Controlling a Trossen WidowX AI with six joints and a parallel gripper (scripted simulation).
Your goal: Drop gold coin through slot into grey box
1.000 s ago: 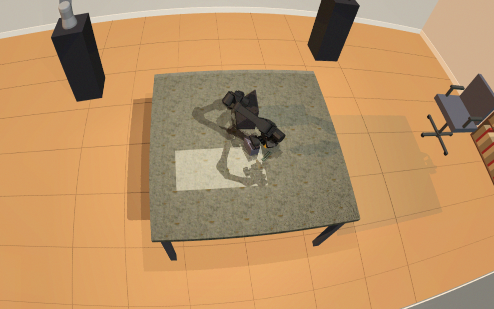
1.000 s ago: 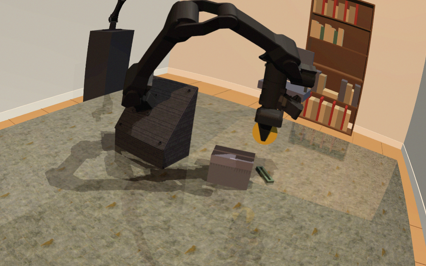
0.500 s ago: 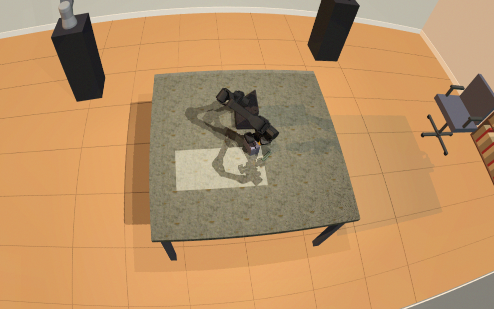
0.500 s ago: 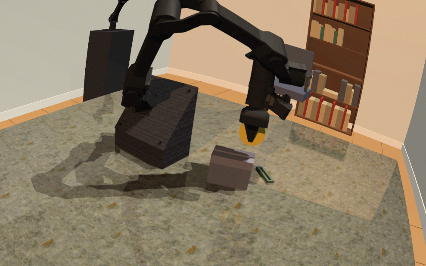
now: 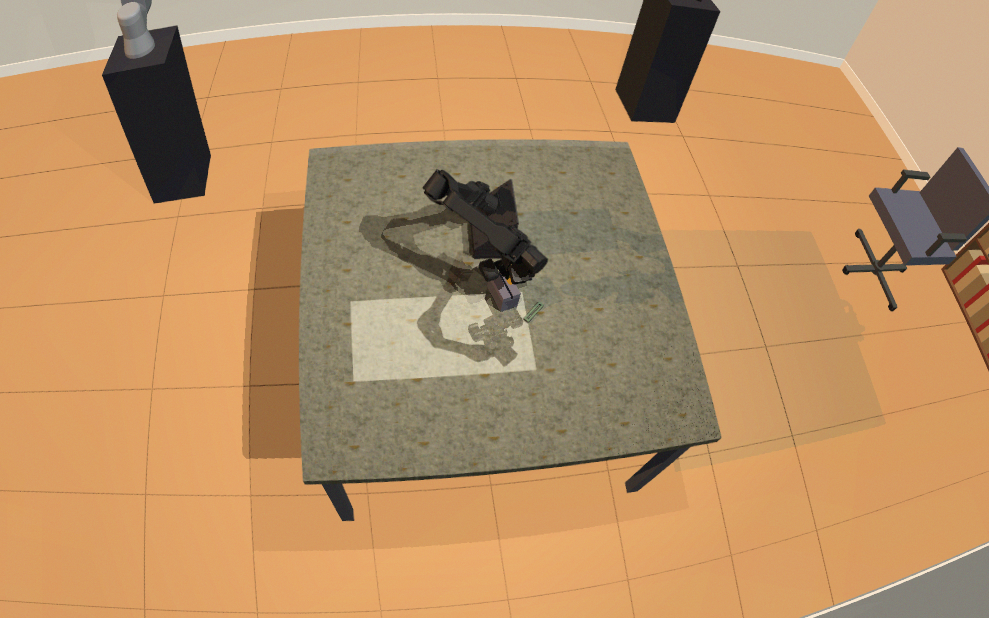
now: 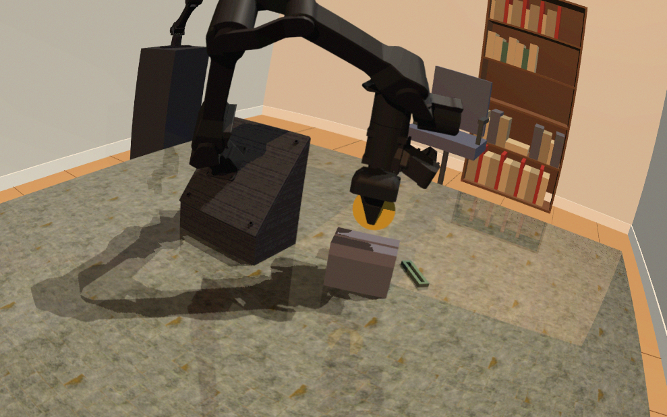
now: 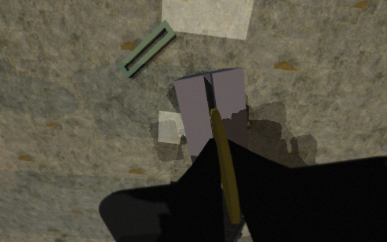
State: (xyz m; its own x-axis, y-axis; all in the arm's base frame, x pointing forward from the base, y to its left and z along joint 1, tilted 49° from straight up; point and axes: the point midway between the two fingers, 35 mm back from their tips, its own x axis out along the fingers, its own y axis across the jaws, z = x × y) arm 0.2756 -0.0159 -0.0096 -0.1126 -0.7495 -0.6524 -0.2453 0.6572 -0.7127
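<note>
Now: gripper tip 20 mm below the gold coin.
</note>
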